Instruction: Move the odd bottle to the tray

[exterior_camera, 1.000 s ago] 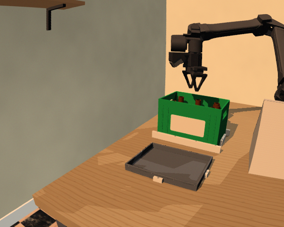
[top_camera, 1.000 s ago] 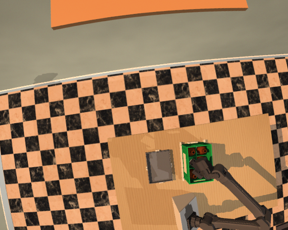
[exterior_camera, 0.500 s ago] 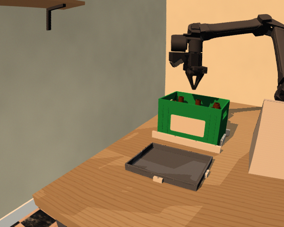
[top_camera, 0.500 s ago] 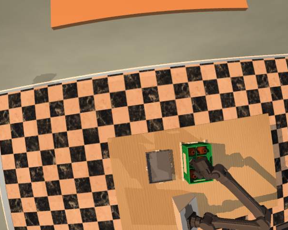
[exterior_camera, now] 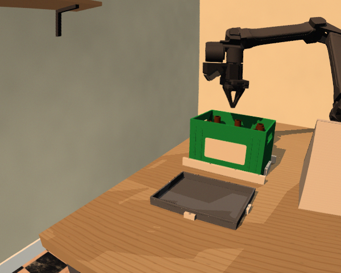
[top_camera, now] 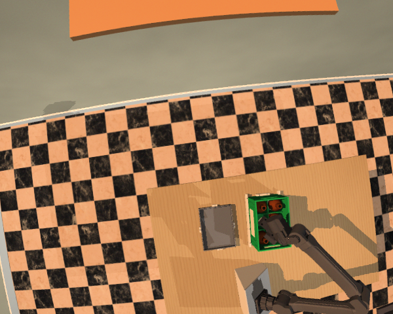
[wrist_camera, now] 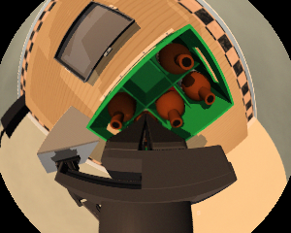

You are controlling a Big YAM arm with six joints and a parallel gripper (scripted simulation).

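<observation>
Now: hand 150 mm above the green crate and 40 mm to the left of it. Round my hand: dark grey tray (240 mm to the left, 220 mm below).
</observation>
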